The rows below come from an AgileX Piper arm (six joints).
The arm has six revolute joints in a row. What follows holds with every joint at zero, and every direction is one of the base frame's. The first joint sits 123 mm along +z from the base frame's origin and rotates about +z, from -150 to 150 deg. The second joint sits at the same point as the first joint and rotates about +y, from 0 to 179.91 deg. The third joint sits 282.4 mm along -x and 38.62 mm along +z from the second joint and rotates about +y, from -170 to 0 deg. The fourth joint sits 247.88 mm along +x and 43.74 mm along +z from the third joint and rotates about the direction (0.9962, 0, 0.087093), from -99.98 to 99.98 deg. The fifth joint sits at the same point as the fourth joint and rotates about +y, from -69.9 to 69.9 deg. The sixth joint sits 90.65 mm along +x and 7.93 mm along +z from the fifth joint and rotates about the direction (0.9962, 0, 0.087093), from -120 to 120 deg. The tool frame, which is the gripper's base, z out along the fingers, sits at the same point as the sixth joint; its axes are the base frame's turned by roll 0, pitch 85.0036 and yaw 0 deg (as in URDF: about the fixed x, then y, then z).
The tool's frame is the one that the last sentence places.
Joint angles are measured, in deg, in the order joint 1, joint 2, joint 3, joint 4, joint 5, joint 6. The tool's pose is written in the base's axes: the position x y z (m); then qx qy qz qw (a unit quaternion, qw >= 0). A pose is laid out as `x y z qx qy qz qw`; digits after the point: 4 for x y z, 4 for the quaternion.
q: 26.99, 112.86, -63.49, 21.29, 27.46, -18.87
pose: 0.3230 0.1816 0.1242 -0.2414 0.9516 0.1207 0.1470
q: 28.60, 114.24, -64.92, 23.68, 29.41, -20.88
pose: 0.3198 0.1948 0.1205 -0.2577 0.9480 0.1341 0.1297
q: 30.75, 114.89, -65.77, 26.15, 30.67, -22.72
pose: 0.3130 0.2100 0.1197 -0.2757 0.9422 0.1488 0.1188
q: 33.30, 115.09, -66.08, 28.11, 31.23, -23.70
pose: 0.3032 0.2258 0.1200 -0.2923 0.9360 0.1614 0.1115
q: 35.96, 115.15, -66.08, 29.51, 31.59, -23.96
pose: 0.2916 0.2405 0.1199 -0.3071 0.9304 0.1712 0.1033
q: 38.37, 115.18, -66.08, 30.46, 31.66, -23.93
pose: 0.2809 0.2533 0.1199 -0.3200 0.9253 0.1782 0.0979
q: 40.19, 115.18, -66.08, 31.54, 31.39, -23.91
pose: 0.2729 0.2630 0.1203 -0.3267 0.9218 0.1852 0.0962
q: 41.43, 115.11, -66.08, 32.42, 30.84, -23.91
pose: 0.2677 0.2696 0.1212 -0.3297 0.9194 0.1906 0.0985
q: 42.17, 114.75, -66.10, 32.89, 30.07, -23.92
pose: 0.2654 0.2738 0.1240 -0.3313 0.9172 0.1944 0.1063
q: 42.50, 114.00, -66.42, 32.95, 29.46, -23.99
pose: 0.2656 0.2764 0.1305 -0.3335 0.9140 0.1981 0.1193
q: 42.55, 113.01, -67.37, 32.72, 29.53, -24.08
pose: 0.2680 0.2789 0.1410 -0.3374 0.9093 0.2031 0.1343
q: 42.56, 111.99, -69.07, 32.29, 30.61, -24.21
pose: 0.2709 0.2824 0.1546 -0.3450 0.9029 0.2099 0.1473
